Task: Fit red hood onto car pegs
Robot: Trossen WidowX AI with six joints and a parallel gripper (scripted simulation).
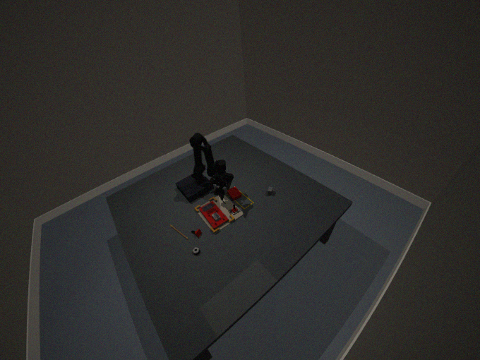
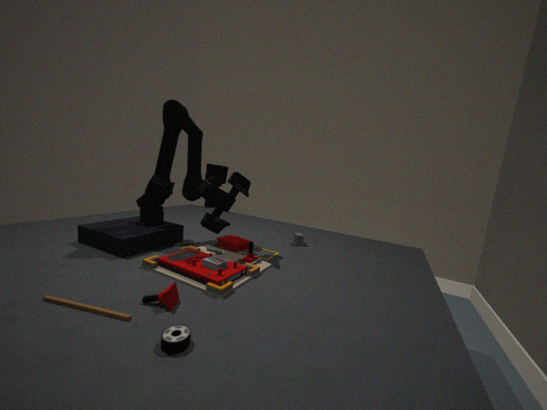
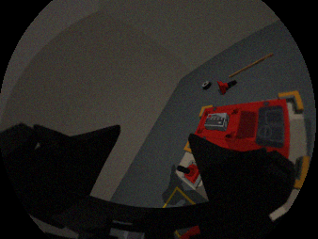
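Now: the red hood 6 cm behind my gripper tip, 14 cm to the left of it and 14 cm below it. Round my gripper tip: wheel: 5 cm ahead, 32 cm to the right, 15 cm below; then grey engine block: 1 cm behind, 9 cm to the right, 13 cm below; then wooden stick: 14 cm behind, 31 cm to the right, 15 cm below.
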